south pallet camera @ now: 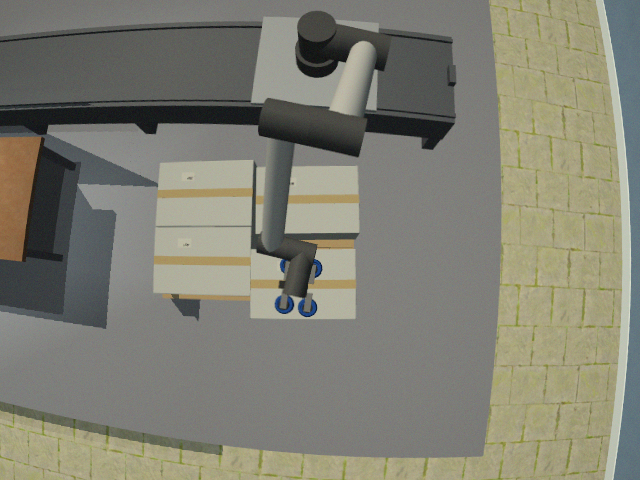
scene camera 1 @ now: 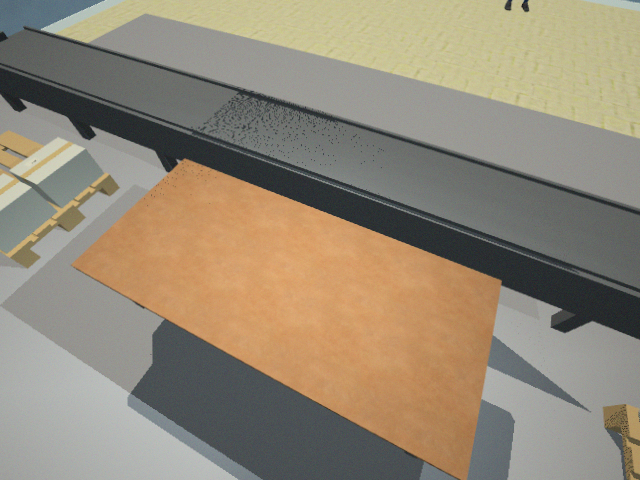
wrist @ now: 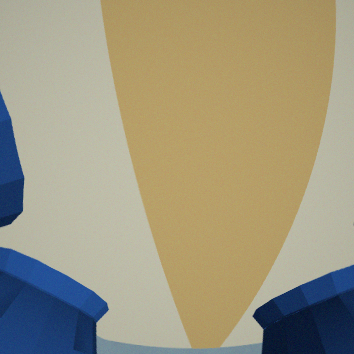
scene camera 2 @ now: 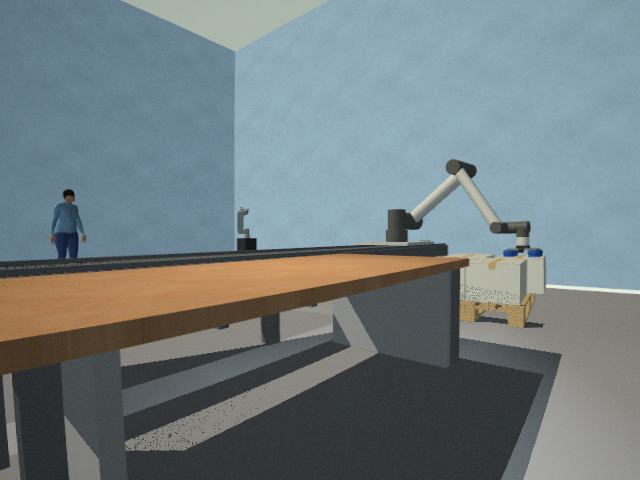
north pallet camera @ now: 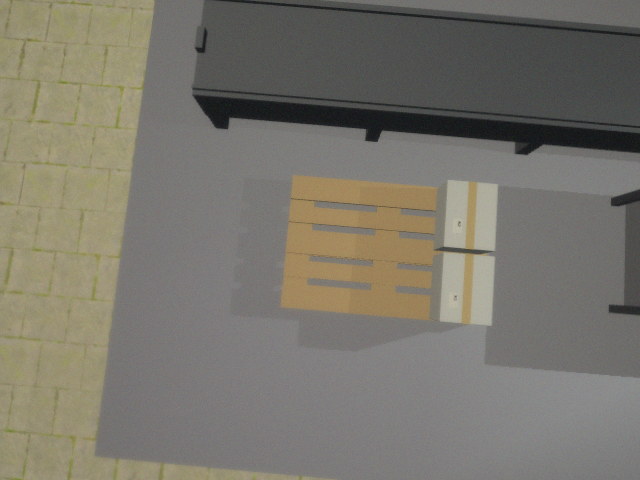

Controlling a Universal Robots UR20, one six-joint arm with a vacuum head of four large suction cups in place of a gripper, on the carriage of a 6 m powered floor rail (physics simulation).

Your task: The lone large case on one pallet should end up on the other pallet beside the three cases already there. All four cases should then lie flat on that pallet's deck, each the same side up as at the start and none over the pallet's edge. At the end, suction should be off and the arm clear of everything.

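Where they show: hand, its tool point: (wrist: 181, 229); arm's base, origin of its link: (scene camera 2: 396, 241).
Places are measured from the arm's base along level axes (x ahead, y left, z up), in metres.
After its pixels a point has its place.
My suction head (scene camera 2: 522, 252) @(y -0.007, x 1.290, z -0.145 m) (south pallet camera: 298, 287) @(y -0.007, x 1.290, z -0.145 m) (wrist: 180, 312) is down at the top of the white, tan-taped case (scene camera 2: 537, 276) @(y -0.259, x 1.437, z -0.272 m) (south pallet camera: 338, 303) @(y 0.212, x 1.361, z -0.121 m) (wrist: 65, 100) at the lower right of the south pallet camera view. The cups look level with its top; contact and suction cannot be told. This case lies flat and juts past the near edge of the south pallet (scene camera 2: 516, 316) @(y -0.884, x 1.385, z -0.493 m) (south pallet camera: 336, 243) @(y 0.188, x 1.005, z -0.426 m). A strip of deck shows between it and the upper right case (south pallet camera: 330, 219) @(y 0.138, x 0.910, z -0.128 m). Two more cases (south pallet camera: 204, 211) @(y -0.568, x 0.912, z -0.128 m) (south pallet camera: 201, 279) @(y -0.548, x 1.292, z -0.128 m) lie flat, side by side, on the left. The case labels there face up.
The north pallet (scene camera 1: 72, 219) @(y -4.330, x 0.999, z -0.510 m) (north pallet camera: 330, 241) @(y -5.268, x 0.986, z -0.427 m) bears two cases (north pallet camera: 485, 217) @(y -4.431, x 0.803, z -0.193 m) (north pallet camera: 481, 289) @(y -4.435, x 1.199, z -0.187 m) at one end, with bare deck beside them. A wooden table (scene camera 1: 310, 289) @(y -2.484, x 0.918, z -0.040 m) (scene camera 2: 206, 289) @(y -3.127, x 1.131, z -0.040 m) (south pallet camera: 15, 196) @(y -1.856, x 0.897, z -0.041 m) stands between the pallets. The dark rail (scene camera 1: 439, 175) (north pallet camera: 413, 62) (south pallet camera: 155, 67) runs alongside. A person (scene camera 2: 67, 222) stands far off.
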